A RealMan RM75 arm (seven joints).
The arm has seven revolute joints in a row. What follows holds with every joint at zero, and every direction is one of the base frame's. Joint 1 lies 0.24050 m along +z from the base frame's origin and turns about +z. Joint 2 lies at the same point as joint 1 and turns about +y. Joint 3 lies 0.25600 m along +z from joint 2 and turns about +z. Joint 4 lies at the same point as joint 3 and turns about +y. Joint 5 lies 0.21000 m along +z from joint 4 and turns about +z. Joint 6 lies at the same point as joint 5 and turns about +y. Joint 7 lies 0.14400 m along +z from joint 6 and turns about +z. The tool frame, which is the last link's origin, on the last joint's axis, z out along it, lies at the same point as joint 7; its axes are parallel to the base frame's.
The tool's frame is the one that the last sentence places.
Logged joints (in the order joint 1, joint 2, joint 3, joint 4, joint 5, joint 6, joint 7), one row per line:
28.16, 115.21, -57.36, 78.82, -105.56, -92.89, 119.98
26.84, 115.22, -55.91, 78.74, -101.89, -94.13, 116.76
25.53, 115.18, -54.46, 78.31, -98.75, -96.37, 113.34
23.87, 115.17, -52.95, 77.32, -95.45, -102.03, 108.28
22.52, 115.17, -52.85, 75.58, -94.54, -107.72, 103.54
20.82, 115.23, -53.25, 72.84, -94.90, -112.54, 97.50
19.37, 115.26, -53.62, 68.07, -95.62, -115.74, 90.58
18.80, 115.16, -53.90, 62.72, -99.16, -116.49, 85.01
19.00, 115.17, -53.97, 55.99, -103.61, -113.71, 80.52
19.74, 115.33, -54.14, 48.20, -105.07, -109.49, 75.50
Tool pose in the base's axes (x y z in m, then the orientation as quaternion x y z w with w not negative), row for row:
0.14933, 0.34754, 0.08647, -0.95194, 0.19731, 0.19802, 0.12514
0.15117, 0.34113, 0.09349, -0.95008, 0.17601, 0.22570, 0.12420
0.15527, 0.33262, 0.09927, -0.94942, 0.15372, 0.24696, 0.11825
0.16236, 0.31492, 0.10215, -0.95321, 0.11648, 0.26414, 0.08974
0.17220, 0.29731, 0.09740, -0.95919, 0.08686, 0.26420, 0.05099
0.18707, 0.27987, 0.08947, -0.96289, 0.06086, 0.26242, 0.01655
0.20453, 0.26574, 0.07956, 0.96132, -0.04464, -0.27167, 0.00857
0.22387, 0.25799, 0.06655, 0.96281, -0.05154, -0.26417, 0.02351
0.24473, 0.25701, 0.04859, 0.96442, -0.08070, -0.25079, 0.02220
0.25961, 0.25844, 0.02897, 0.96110, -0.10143, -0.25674, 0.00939
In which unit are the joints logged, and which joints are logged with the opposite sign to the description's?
The joints are logged in degrees. Opposite sign: joint 4.
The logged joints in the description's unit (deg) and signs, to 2 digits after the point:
28.16, 115.21, -57.36, -78.82, -105.56, -92.89, 119.98
26.84, 115.22, -55.91, -78.74, -101.89, -94.13, 116.76
25.53, 115.18, -54.46, -78.31, -98.75, -96.37, 113.34
23.87, 115.17, -52.95, -77.32, -95.45, -102.03, 108.28
22.52, 115.17, -52.85, -75.58, -94.54, -107.72, 103.54
20.82, 115.23, -53.25, -72.84, -94.90, -112.54, 97.50
19.37, 115.26, -53.62, -68.07, -95.62, -115.74, 90.58
18.80, 115.16, -53.90, -62.72, -99.16, -116.49, 85.01
19.00, 115.17, -53.97, -55.99, -103.61, -113.71, 80.52
19.74, 115.33, -54.14, -48.20, -105.07, -109.49, 75.50

